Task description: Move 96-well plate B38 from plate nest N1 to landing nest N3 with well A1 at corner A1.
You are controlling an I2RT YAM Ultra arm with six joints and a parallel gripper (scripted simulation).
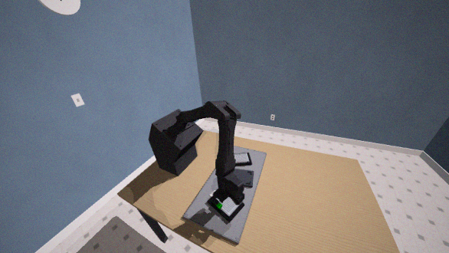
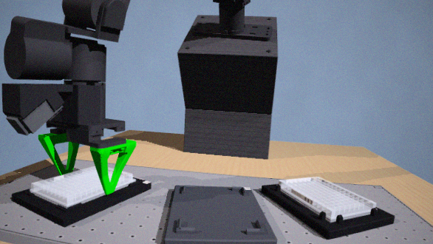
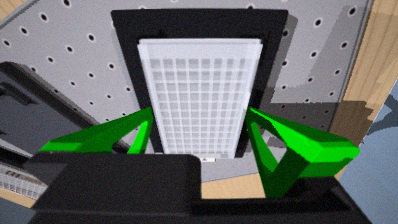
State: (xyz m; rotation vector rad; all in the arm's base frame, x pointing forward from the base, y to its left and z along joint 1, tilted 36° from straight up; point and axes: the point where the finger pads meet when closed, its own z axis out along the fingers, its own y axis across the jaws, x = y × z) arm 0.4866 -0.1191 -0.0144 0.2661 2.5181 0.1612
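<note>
Now: hand 2 cm above the black nest. Round my hand: grey landing nest (1 cm behind, 20 cm to the left, 2 cm below).
</note>
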